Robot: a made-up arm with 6 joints.
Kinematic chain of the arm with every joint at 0, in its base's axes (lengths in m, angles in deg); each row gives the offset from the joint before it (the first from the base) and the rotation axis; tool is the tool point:
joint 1: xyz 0 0 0.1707 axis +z
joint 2: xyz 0 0.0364 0 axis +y
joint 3: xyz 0 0 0.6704 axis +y
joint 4: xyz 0 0 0.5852 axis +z
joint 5: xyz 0 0 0 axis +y
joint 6: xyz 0 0 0.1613 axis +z
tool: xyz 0 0 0
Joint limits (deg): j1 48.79..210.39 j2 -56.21..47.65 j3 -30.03..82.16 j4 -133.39..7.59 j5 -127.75..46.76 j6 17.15..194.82
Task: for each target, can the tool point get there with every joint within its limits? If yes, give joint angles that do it. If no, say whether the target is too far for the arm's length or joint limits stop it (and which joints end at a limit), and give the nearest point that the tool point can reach.
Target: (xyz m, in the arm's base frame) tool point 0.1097 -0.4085 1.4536
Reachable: yes | joints 127.86 -12.81 -4.24 -70.13 -57.32 133.49
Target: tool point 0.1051 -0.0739 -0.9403
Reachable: no: joint limits stop it (at a limit: joint 1, joint 2, joint 3, joint 5) | nearest point 0.6114 0.7341 0.0872 | short by 1.402 m
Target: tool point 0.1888 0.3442 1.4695
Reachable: yes | joints 63.15 0.69 28.52 -59.81 20.75 141.18
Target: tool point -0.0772 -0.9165 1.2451
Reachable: yes | joints 89.64 -41.72 3.12 -74.40 -13.03 151.84
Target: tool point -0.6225 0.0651 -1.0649
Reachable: no: joint limits stop it (at a limit: joint 2, joint 3, joint 5) | nearest point -0.9501 0.0994 0.0866 | short by 1.198 m
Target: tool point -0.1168 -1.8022 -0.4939
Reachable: no: too far | nearest point -0.0793 -1.2239 0.4447 | short by 1.103 m
